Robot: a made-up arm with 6 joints.
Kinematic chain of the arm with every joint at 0, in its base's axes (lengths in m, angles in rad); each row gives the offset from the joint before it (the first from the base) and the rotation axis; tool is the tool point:
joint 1: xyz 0 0 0.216 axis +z
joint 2: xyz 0 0.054 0 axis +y
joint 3: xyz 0 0 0.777 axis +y
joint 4: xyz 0 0 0.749 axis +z
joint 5: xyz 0 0 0 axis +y
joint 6: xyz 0 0 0.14 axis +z
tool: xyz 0 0 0
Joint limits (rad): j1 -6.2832..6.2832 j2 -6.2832..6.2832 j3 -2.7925..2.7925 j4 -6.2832..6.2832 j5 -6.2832..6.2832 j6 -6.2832..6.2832
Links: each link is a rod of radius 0.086 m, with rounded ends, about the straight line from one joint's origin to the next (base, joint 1, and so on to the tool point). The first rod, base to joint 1, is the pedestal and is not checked.
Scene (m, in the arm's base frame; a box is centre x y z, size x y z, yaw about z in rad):
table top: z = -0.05
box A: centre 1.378 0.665 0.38 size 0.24 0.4 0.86 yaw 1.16
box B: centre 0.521 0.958 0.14 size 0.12 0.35 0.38 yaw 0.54
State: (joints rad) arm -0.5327 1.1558 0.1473 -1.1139 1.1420 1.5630
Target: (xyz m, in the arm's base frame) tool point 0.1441 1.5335 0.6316
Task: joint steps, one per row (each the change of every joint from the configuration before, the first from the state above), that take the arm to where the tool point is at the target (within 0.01 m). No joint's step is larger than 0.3 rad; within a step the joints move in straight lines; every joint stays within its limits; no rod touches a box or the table.
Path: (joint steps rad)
1: 0.2811 -0.0139 -0.1365 -0.2137 -0.0029 0.1378
2: 0.2811 -0.0139 -0.1365 -0.2136 -0.0028 0.1378
3: 0.2811 -0.0138 -0.1365 -0.2137 -0.0029 0.1378
4: 0.2811 -0.0139 -0.1365 -0.2137 -0.0028 0.1377
5: 0.2811 -0.0139 -0.1366 -0.2136 -0.0029 0.1378
6: 0.2811 -0.0139 -0.1365 -0.2137 -0.0028 0.1378
7: 0.0708 0.0256 0.1611 0.2726 -0.0239 -0.1653
8: 0.0708 0.0256 0.1611 0.2727 -0.0238 -0.1654
9: 0.0708 0.0256 0.1611 0.2726 -0.0239 -0.1653
10: 0.0708 0.0256 0.1610 0.2726 -0.0238 -0.1654
11: 0.0709 0.0255 0.1611 0.2726 -0.0239 -0.1653

